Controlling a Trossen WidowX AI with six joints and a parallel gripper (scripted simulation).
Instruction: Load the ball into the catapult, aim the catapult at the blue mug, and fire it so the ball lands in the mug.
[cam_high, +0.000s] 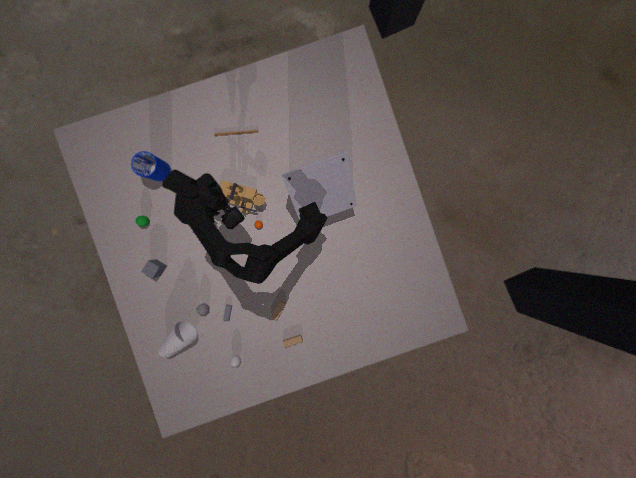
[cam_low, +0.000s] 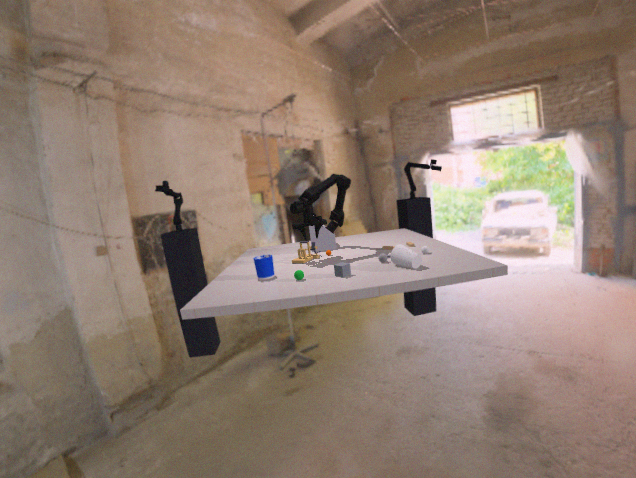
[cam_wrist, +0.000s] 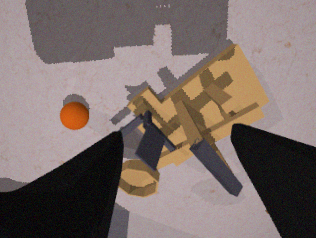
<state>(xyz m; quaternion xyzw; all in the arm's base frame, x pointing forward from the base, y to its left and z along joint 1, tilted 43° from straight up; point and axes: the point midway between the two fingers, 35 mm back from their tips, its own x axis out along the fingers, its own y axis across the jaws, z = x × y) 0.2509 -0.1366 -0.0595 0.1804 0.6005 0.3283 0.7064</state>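
The orange ball lies 5 cm behind my gripper tip, 9 cm to the left of it and 10 cm below it. From my gripper tip the other things lie so: wooden catapult (4 cm behind, 1 cm to the right, 7 cm below); then blue mug (22 cm ahead, 26 cm to the right, 9 cm below); then wooden stick (11 cm behind, 28 cm to the right, 11 cm below).
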